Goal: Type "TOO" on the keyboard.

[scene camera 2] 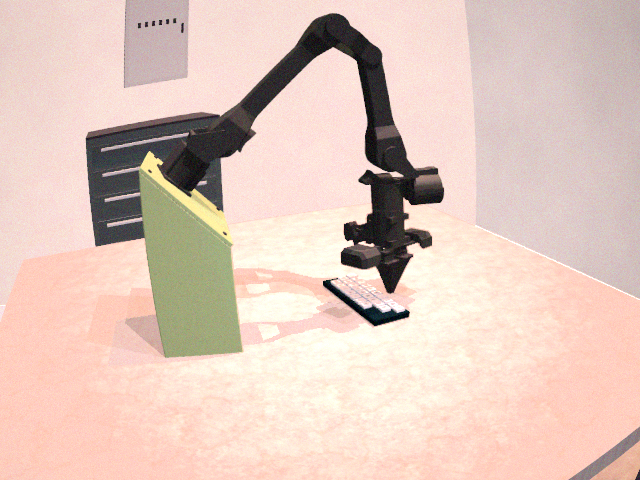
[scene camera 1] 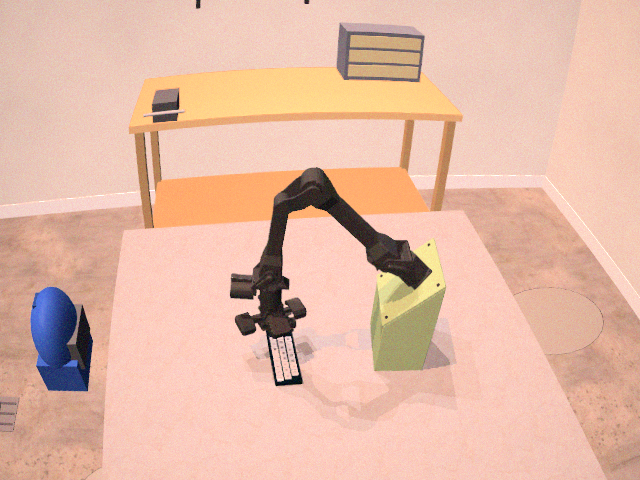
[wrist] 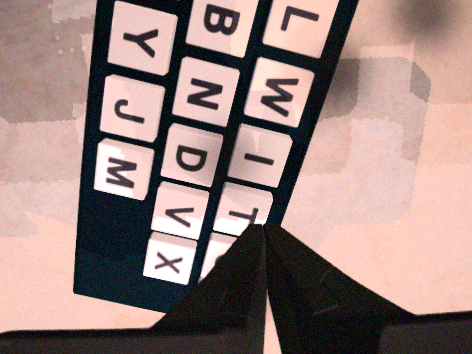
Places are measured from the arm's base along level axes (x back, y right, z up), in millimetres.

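Where they show: gripper, between the fingertips: (scene camera 2: 390,293) (scene camera 1: 270,336) (wrist: 262,236); arm's base, origin of its link: (scene camera 2: 172,180) (scene camera 1: 418,275).
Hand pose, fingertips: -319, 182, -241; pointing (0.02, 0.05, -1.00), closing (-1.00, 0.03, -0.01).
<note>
Things, the pixels of their centre, and the offset from my fingertips, as dx, dy, dz. Level surfaces: height alone.
- dark keyboard, middle of its body: (wrist: 218,37) (scene camera 2: 364,297) (scene camera 1: 283,353) +9, -57, -21
- T key, middle of its body: (wrist: 242,211) +6, -1, -14
- I key, middle of its body: (wrist: 258,156) -1, -21, -14
- table, height of its surface: dz -29
The dark keyboard (scene camera 1: 284,359) (scene camera 2: 364,298) (wrist: 107,240) with white keys lies flat on the table. My gripper (scene camera 2: 391,290) (wrist: 262,236) is shut and empty, pointing down over the keyboard's edge. In the wrist view its tips overlap the lower right corner of the T key (wrist: 234,209); whether they touch it I cannot tell. The I key (wrist: 260,157) is above T. The key below T is mostly hidden by the left finger. No O key shows in the wrist view. In scene camera 1 the fingertips are hidden.
The green pedestal (scene camera 1: 405,330) (scene camera 2: 193,279) carries the arm's base and stands on the table (scene camera 1: 206,423) (scene camera 2: 336,413) away from the keyboard. A yellow bench (scene camera 1: 258,95) stands behind the table, and a blue object (scene camera 1: 54,328) stands off its left side.
</note>
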